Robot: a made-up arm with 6 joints. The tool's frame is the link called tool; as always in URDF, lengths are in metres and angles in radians. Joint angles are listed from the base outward.
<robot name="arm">
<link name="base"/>
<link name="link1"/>
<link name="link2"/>
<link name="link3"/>
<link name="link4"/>
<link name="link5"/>
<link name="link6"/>
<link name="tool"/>
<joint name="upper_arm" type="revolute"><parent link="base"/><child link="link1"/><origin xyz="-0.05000 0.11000 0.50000" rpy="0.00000 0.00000 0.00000"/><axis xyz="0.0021 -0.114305 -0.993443"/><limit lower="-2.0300" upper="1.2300"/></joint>
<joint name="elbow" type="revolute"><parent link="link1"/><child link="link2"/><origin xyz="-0.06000 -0.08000 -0.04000" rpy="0.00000 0.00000 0.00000"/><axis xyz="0 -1 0"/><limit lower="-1.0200" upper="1.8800"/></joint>
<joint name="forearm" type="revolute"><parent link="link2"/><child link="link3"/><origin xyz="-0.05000 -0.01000 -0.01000" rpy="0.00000 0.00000 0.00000"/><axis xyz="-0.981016 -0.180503 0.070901"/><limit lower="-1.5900" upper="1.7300"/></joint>
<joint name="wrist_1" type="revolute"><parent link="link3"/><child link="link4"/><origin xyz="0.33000 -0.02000 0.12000" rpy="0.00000 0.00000 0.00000"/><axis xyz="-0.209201 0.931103 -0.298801"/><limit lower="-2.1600" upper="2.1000"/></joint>
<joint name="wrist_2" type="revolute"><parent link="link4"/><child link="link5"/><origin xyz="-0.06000 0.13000 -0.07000" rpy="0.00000 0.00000 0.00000"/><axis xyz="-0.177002 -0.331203 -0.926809"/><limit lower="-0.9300" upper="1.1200"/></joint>
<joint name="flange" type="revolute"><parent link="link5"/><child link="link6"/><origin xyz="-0.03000 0.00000 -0.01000" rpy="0.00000 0.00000 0.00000"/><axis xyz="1 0 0"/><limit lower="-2.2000" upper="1.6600"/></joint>
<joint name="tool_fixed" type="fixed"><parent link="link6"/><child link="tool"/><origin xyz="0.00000 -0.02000 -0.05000" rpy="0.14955 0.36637 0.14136"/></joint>
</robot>
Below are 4 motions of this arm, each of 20 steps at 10 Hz.
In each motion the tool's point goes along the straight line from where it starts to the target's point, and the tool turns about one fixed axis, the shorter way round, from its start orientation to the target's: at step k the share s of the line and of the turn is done. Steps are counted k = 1, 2, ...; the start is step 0. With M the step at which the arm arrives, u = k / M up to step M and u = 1 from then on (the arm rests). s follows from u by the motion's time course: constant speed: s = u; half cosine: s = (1 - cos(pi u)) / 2; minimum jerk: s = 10 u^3 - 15 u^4 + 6 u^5.
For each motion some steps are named. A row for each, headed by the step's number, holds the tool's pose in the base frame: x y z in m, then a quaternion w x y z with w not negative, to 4 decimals.
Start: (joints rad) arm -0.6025 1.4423 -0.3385 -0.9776 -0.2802 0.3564
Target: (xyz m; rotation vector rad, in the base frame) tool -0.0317 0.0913 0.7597 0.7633 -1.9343 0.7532
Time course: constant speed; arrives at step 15
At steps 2, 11, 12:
2: -0.0514 0.1292 0.7417 0.3544 0.2331 -0.6897 0.5868
11: -0.0378 0.1029 0.7541 0.4240 0.2884 -0.7617 0.3961
12: -0.0363 0.1000 0.7555 0.4305 0.2937 -0.7674 0.3735

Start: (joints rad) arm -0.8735 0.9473 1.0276 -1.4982 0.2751 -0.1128
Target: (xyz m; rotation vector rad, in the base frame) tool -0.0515 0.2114 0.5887 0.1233 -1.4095 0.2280
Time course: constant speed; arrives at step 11
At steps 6, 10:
6: -0.0024 0.2435 0.6250 0.5952 0.0029 -0.7535 0.2791
10: -0.0417 0.2178 0.5960 0.7262 0.0460 -0.6714 0.1404

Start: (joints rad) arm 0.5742 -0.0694 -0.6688 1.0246 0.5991 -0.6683
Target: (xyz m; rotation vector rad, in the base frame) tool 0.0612 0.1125 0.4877 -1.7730 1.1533 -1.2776
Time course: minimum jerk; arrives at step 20
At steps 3, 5, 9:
3: 0.0040 -0.0083 0.5635 0.6481 -0.0119 0.7046 -0.2886
5: 0.0085 0.0012 0.5576 0.6372 -0.0713 0.7001 -0.3141
9: 0.0263 0.0389 0.5339 0.5679 -0.3005 0.6533 -0.4005

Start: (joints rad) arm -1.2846 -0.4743 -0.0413 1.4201 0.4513 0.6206
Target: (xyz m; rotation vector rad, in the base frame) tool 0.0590 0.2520 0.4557 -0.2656 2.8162 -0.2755
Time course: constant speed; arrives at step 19
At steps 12, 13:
12: 0.0102 0.2443 0.4556 0.3762 -0.2360 0.8935 -0.0664
13: 0.0172 0.2454 0.4556 0.3452 -0.2164 0.9105 -0.0710

